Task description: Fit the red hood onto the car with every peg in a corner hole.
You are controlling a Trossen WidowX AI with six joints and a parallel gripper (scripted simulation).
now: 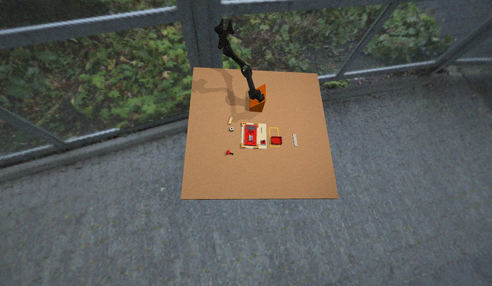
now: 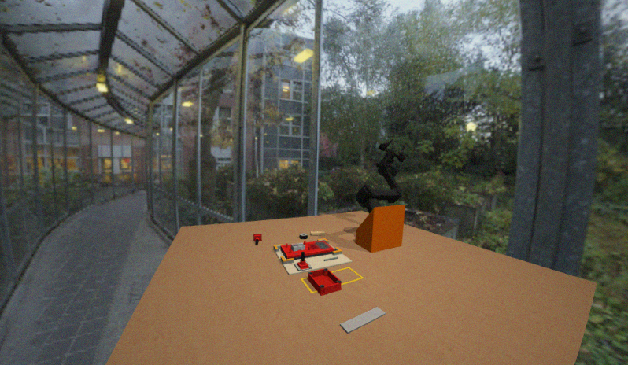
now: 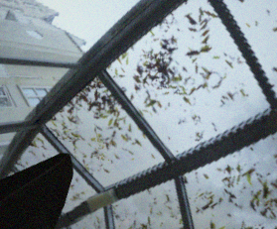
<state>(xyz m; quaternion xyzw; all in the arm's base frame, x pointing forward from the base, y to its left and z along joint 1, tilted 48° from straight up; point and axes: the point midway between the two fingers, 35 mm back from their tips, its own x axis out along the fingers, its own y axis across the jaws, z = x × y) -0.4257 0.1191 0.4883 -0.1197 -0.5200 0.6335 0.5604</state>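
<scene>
Right now the red hood is 860 mm ahead of my gripper tip, 520 mm below it and 380 mm to the left of it. From my gripper tip the other things lie so: wooden piece (630 mm ahead, 530 mm below, 20 mm to the right); grey engine block (830 mm ahead, 510 mm below, 150 mm to the left); jig (800 mm ahead, 520 mm below, 170 mm to the left).
</scene>
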